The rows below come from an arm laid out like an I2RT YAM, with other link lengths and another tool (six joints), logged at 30 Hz.
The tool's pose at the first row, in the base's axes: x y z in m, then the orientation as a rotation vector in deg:
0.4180 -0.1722 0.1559 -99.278 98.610 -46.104
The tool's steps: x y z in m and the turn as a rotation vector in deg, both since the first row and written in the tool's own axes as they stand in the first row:
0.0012 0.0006 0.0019 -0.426 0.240 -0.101
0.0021 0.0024 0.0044 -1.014 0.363 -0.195
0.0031 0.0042 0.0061 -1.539 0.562 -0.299
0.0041 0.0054 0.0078 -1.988 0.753 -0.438
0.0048 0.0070 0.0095 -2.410 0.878 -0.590
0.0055 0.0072 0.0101 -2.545 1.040 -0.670
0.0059 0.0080 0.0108 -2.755 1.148 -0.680
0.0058 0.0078 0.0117 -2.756 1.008 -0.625
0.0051 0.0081 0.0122 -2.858 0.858 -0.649
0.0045 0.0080 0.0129 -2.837 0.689 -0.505
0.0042 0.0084 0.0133 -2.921 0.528 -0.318
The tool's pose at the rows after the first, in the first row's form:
0.4190 -0.1735 0.1542 -99.630 98.984 -46.076
0.4197 -0.1744 0.1512 -100.096 99.397 -45.809
0.4198 -0.1755 0.1488 -100.522 99.810 -45.667
0.4203 -0.1766 0.1468 -100.933 100.139 -45.586
0.4205 -0.1773 0.1445 -101.348 100.397 -45.465
0.4208 -0.1780 0.1440 -101.497 100.537 -45.562
0.4208 -0.1785 0.1429 -101.632 100.744 -45.518
0.4216 -0.1784 0.1425 -101.595 100.693 -45.352
0.4218 -0.1777 0.1419 -101.704 100.644 -45.136
0.4224 -0.1771 0.1415 -101.566 100.625 -44.919
0.4224 -0.1768 0.1409 -101.452 100.714 -44.612

